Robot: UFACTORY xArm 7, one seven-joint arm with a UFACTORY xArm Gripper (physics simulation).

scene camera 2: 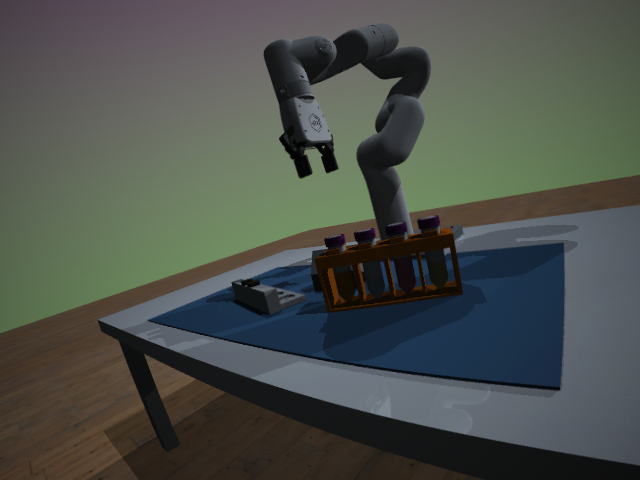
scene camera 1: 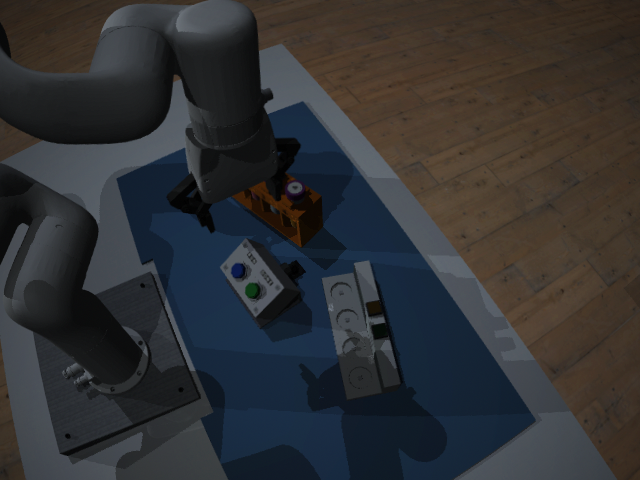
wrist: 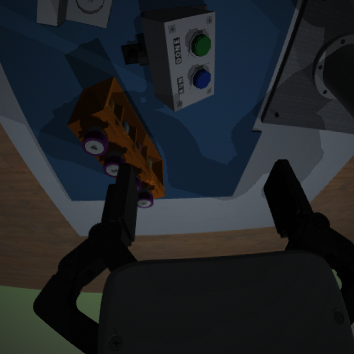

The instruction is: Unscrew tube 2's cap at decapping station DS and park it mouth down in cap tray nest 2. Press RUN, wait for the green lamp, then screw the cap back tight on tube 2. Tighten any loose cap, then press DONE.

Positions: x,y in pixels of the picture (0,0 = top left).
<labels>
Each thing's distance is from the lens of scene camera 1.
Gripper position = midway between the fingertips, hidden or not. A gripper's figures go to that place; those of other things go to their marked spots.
my gripper [scene camera 1: 241,208]: 61 cm
grey button box [scene camera 1: 278,294]: 72 cm
</labels>
